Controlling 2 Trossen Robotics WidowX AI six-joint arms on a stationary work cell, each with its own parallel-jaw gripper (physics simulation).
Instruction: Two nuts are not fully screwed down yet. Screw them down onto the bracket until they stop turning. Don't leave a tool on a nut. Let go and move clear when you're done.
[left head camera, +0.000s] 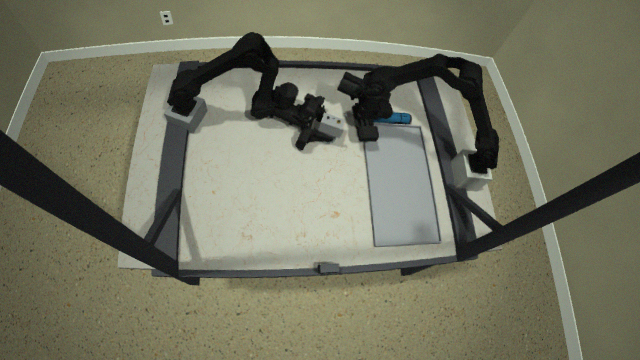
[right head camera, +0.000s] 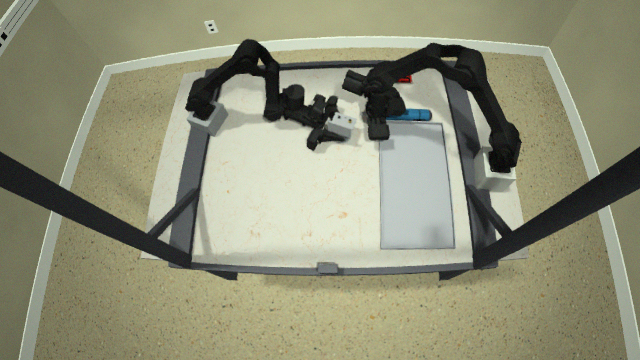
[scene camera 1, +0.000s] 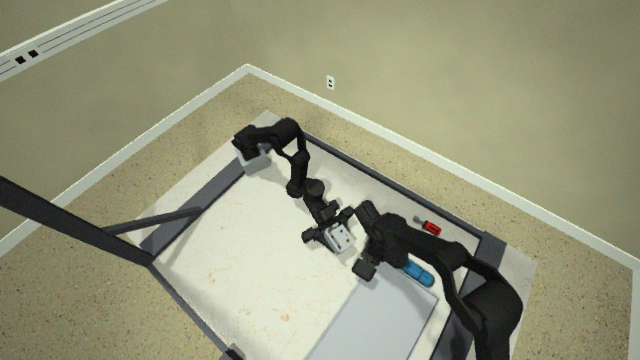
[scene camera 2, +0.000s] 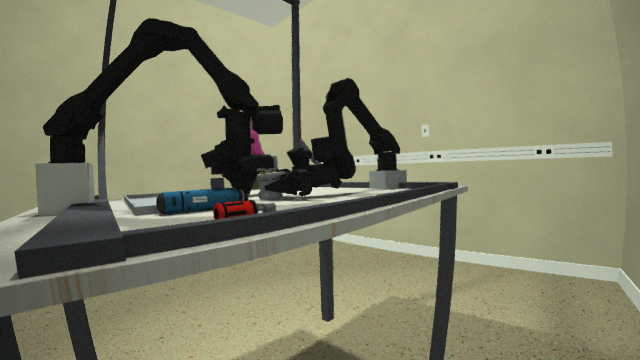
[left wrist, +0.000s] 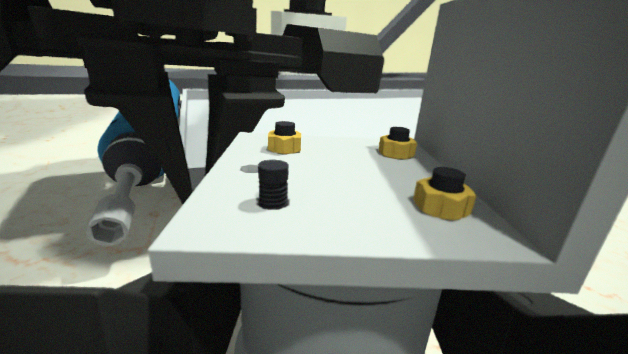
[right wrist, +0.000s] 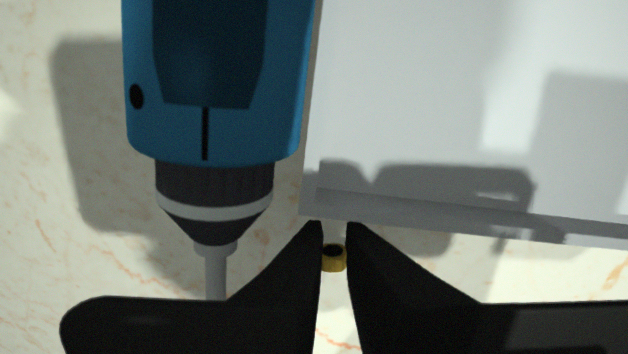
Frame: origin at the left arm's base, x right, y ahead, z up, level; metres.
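Where they show: left gripper, between the fingertips: (scene camera 1: 342, 247) (scene camera 2: 262, 187); right gripper, between the fingertips: (left head camera: 357, 126) (right head camera: 374, 125) (scene camera 1: 371, 255) (right wrist: 332, 233); left arm's base, origin of its link: (left head camera: 184, 106) (right head camera: 204, 111) (scene camera 1: 250, 152) (scene camera 2: 387, 170); right arm's base, origin of its link: (left head camera: 477, 164) (right head camera: 499, 162) (left wrist: 306, 13).
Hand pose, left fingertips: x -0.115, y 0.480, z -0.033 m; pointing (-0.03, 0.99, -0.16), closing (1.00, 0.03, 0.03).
Note:
Each offset is from my left fingertips to the top centre of the thing.
The grey L-shaped bracket (scene camera 1: 334, 243) (left wrist: 350, 220) stands near the table's middle. In the left wrist view, gold nuts sit on three studs: back left (left wrist: 284, 143), back right (left wrist: 397, 148) and front right (left wrist: 444, 202). The front-left stud @[dx -0.017, dy -0.037, dz +0.046 m] (left wrist: 273, 185) is bare. How far down each nut sits is hard to tell. My left gripper (left wrist: 335, 320) is shut on the round grey base under the bracket. A loose gold nut @[dx -0.072, dy +0.055, dz -0.022 m] (right wrist: 334, 264) is low at the table, between my right gripper's (right wrist: 332, 233) narrow fingers, which touch it on both sides.
A blue power driver @[dx -0.134, dy +0.118, dz +0.009 m] (left head camera: 400, 118) (right head camera: 419, 115) (scene camera 1: 419, 272) (scene camera 2: 200, 201) (right wrist: 215, 135) with a socket (left wrist: 110, 225) lies beside the right gripper. A red tool @[dx -0.294, dy +0.075, dz -0.003 m] (right head camera: 405, 79) (scene camera 1: 431, 228) (scene camera 2: 235, 209) lies near the back edge. A flat grey tray @[dx +0.062, dy +0.249, dz -0.016 m] (left head camera: 402, 195) (right head camera: 417, 195) is at the right.

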